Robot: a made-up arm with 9 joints. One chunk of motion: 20 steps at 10 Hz.
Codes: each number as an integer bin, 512 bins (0 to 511) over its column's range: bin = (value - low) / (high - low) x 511, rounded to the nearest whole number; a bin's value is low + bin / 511 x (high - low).
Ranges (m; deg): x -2.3..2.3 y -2.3..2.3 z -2.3..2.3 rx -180..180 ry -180..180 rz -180..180
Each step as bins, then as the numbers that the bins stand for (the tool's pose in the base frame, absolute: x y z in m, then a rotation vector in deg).
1 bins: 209 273 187 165 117 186
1 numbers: -0.4186 0.1575 -0.6166 -63.76 -97.57 -48.96
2 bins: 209 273 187 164 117 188
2 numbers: -0.4186 0.1575 -0.6166 -64.46 -97.57 -47.55
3 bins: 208 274 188 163 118 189
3 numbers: -0.4276 0.1665 -0.6076 -65.17 -96.87 -46.85
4 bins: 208 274 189 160 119 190
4 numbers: -0.4276 0.1665 -0.5986 -67.28 -96.16 -46.14
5 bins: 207 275 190 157 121 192
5 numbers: -0.4366 0.1755 -0.5896 -69.39 -94.76 -44.74
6 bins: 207 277 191 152 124 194
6 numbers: -0.4366 0.1935 -0.5806 -72.92 -92.64 -43.33
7 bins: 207 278 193 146 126 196
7 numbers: -0.4366 0.2025 -0.5626 -77.14 -91.23 -41.92
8 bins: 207 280 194 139 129 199
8 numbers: -0.4366 0.2205 -0.5536 -82.07 -89.12 -39.80
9 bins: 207 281 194 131 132 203
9 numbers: -0.4366 0.2295 -0.5536 -87.71 -87.01 -36.99
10 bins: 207 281 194 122 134 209
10 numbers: -0.4366 0.2295 -0.5536 -94.05 -85.60 -32.76
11 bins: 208 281 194 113 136 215
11 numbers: -0.4276 0.2295 -0.5536 -100.39 -84.19 -28.53
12 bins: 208 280 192 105 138 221
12 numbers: -0.4276 0.2205 -0.5716 -106.03 -82.78 -24.31
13 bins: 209 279 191 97 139 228
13 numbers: -0.4186 0.2115 -0.5806 -111.66 -82.07 -19.37
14 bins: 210 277 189 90 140 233
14 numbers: -0.4096 0.1935 -0.5986 -116.59 -81.37 -15.85
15 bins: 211 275 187 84 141 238
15 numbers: -0.4006 0.1755 -0.6166 -120.82 -80.67 -12.33
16 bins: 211 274 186 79 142 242
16 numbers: -0.4006 0.1665 -0.6256 -124.34 -79.96 -9.51
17 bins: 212 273 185 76 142 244
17 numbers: -0.3916 0.1575 -0.6346 -126.46 -79.96 -8.10
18 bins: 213 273 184 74 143 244
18 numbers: -0.3826 0.1575 -0.6436 -127.87 -79.26 -8.10
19 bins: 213 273 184 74 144 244
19 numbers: -0.3826 0.1575 -0.6436 -127.87 -78.55 -8.10
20 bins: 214 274 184 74 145 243
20 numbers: -0.3736 0.1665 -0.6436 -127.87 -77.85 -8.81
